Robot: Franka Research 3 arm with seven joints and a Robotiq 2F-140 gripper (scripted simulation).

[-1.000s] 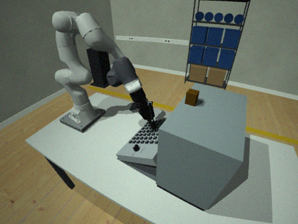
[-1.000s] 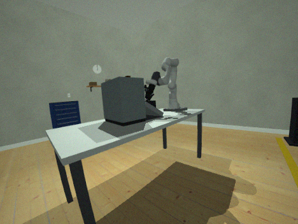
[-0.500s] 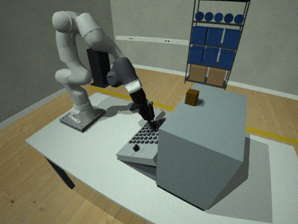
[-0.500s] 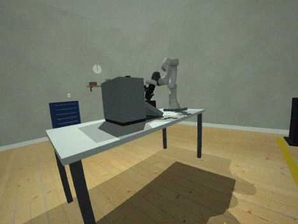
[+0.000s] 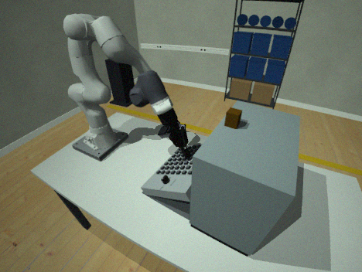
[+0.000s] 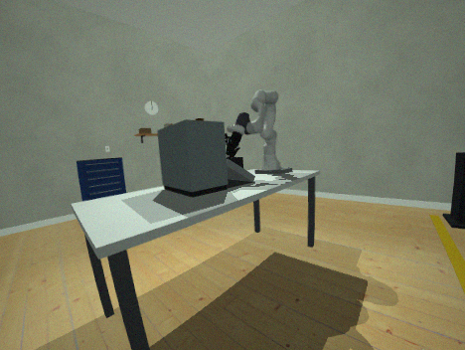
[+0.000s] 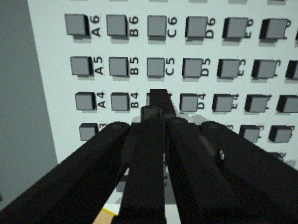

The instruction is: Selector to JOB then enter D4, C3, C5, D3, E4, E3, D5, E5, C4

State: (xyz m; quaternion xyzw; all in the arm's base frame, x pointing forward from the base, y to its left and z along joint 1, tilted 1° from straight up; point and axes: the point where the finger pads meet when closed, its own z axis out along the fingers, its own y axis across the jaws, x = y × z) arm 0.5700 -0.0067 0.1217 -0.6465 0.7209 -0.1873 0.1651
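The key lies 2 cm ahead of my hand and 3 cm below it. Also, from my hand: selector knob: 3 cm behind, 16 cm to the right, 4 cm below.
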